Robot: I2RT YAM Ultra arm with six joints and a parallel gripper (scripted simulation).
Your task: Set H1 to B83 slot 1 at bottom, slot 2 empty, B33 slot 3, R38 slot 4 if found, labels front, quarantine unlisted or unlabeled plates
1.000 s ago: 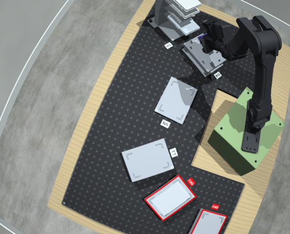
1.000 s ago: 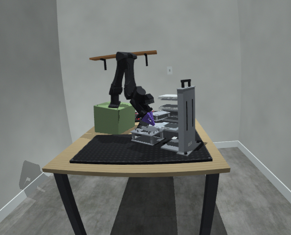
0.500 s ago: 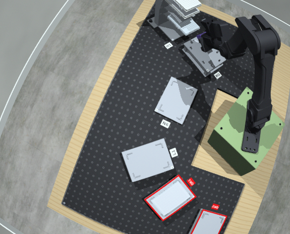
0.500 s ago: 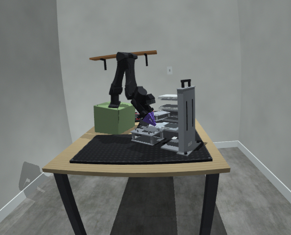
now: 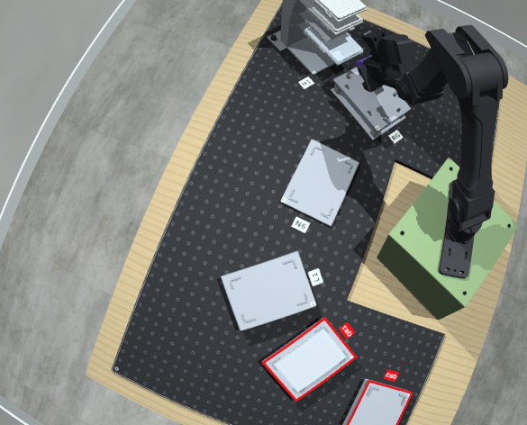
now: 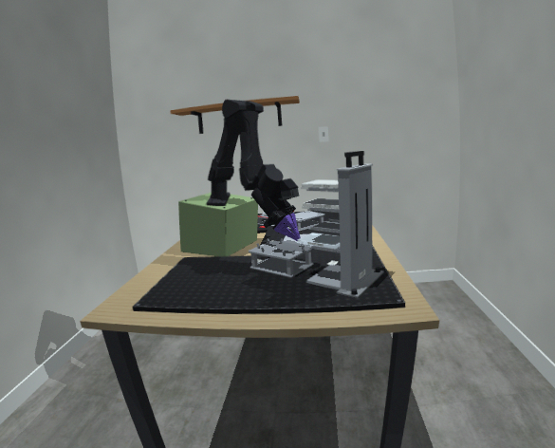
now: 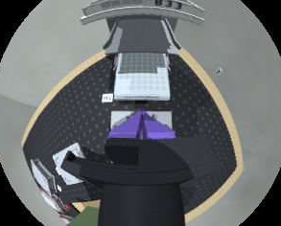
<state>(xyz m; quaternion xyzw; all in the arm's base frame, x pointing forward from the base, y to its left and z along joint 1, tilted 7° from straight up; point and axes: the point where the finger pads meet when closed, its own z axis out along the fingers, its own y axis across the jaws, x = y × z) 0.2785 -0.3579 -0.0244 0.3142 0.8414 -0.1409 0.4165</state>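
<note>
Right now the regrip nest RG is 5 cm behind my hand, 4 cm to the left of it and 5 cm below it. From my hand the other things lie so: plate hotel H1: 15 cm ahead, 13 cm to the right, 5 cm above; then landing nest L1: 8 cm ahead, 54 cm to the left, 6 cm below; then recovery nest N6: 3 cm ahead, 28 cm to the left, 10 cm below.
</note>
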